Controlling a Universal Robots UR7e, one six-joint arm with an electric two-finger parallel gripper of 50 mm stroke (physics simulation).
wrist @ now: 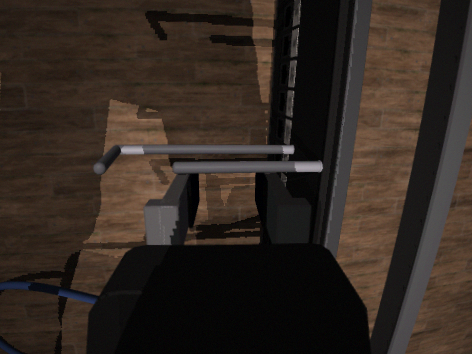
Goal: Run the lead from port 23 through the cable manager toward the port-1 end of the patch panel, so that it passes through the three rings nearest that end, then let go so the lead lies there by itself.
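Observation:
My gripper (227,182) is open, its two fingers wide apart, with no lead showing between them. A ring of the cable manager, made of grey rods (210,149), lies across the view just beyond the fingertips; its near rod (240,167) ends above the fingers, and a bent end shows at the left. The patch panel (291,65) runs up the view right of the middle, with its row of ports facing left. A blue lead (75,295) curves at the lower left and passes out of sight behind the black gripper body. Whether it lies in any ring is hidden.
A long grey rail (356,75) runs along the right side of the panel. Another grey rail (440,150) slants down the far right. The wooden surface (135,200) below carries dark shadows.

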